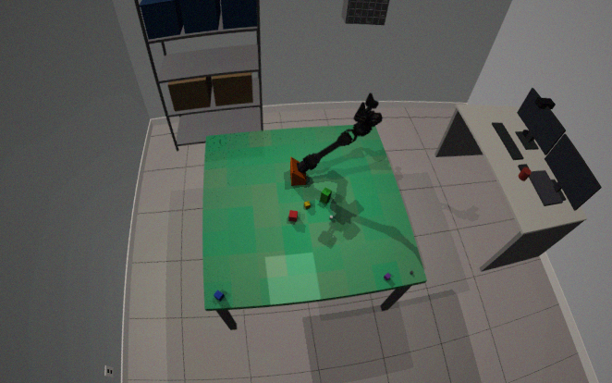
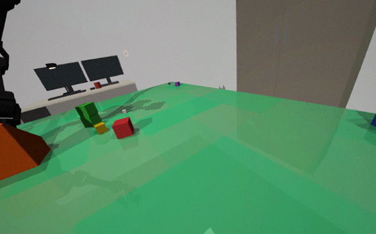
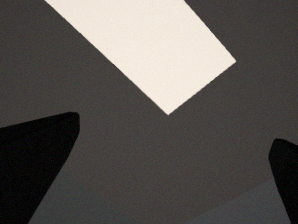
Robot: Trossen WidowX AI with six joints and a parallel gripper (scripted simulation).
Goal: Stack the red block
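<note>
The red block is 170 mm ahead of my gripper tip, 380 mm to the right of it and 740 mm below it. From my gripper tip the other things lie so: purple block 660 mm ahead, 80 mm to the left, 750 mm below; then small yellow block 100 mm ahead, 280 mm to the right, 750 mm below; then tiny white piece 210 mm ahead, 150 mm to the right, 760 mm below.
</note>
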